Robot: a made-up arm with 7 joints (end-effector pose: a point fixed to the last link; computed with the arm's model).
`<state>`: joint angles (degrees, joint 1 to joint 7).
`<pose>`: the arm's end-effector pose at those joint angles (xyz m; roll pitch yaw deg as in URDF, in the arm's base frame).
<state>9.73 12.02 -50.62 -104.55 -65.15 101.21 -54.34</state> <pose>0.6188 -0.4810 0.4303 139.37 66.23 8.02</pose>
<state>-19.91 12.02 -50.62 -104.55 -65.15 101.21 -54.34</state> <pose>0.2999 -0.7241 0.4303 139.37 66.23 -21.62</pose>
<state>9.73 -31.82 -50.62 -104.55 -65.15 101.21 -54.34</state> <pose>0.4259 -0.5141 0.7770 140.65 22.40 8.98</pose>
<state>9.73 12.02 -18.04 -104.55 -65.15 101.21 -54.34</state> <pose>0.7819 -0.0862 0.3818 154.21 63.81 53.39</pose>
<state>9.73 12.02 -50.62 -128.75 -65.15 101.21 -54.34</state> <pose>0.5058 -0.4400 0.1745 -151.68 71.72 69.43</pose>
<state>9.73 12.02 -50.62 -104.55 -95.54 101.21 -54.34</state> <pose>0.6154 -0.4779 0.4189 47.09 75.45 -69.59</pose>
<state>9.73 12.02 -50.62 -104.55 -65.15 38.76 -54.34</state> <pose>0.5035 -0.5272 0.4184 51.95 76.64 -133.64</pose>
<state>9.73 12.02 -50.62 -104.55 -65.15 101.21 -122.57</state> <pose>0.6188 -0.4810 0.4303 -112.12 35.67 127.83</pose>
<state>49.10 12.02 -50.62 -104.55 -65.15 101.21 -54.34</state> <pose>0.7835 0.0206 0.4303 139.37 66.23 47.39</pose>
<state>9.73 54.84 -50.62 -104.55 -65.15 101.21 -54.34</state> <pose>0.5267 -0.4968 0.0524 -37.07 70.93 -168.16</pose>
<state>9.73 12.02 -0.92 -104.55 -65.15 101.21 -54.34</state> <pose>0.7739 0.1417 0.3753 158.71 60.93 74.13</pose>
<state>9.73 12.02 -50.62 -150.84 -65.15 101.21 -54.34</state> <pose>0.3440 -0.3404 -0.0005 -110.20 57.76 103.91</pose>
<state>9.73 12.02 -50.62 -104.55 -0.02 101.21 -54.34</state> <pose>0.6105 -0.4988 0.4461 -176.49 13.96 13.61</pose>
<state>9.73 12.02 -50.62 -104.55 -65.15 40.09 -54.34</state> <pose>0.5063 -0.5274 0.4180 53.51 77.11 -130.92</pose>
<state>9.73 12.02 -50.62 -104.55 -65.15 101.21 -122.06</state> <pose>0.6188 -0.4810 0.4303 -112.26 36.15 127.60</pose>
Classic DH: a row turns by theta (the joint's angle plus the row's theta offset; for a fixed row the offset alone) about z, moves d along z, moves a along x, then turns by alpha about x. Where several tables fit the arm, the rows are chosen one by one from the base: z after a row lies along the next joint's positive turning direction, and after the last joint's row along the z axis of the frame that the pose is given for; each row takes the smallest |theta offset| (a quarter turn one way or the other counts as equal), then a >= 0, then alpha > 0; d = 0 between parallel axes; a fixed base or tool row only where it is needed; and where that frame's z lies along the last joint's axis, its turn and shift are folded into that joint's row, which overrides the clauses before.
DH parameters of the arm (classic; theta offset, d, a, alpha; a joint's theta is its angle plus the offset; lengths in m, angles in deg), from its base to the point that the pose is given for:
joint 1: 0 0.3605 0 -90
joint 2: 0 0 0 90
joint 3: 0 0.222 0.0934 90
joint 4: 0 0 -0.1169 -90
joint 5: 0 0.5441 0 90
joint 6: 0 0 0.1203 90
joint 7: 0 0 0 0

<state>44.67 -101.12 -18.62 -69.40 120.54 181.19 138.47</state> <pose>-0.1959 -0.5924 0.7784 -28.06 -24.63 128.71</pose>
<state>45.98 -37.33 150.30 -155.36 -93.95 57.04 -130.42</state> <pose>-0.2860 0.1227 -0.1183 -26.29 -32.56 -13.42</pose>
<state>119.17 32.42 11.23 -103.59 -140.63 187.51 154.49</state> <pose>-0.4421 0.3949 0.1490 -157.94 -34.35 107.74</pose>
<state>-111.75 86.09 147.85 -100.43 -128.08 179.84 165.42</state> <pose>0.1939 -0.2118 0.9598 -34.22 8.59 -75.21</pose>
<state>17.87 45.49 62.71 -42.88 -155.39 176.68 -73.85</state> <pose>0.4070 0.5874 0.6833 -19.71 70.57 33.08</pose>
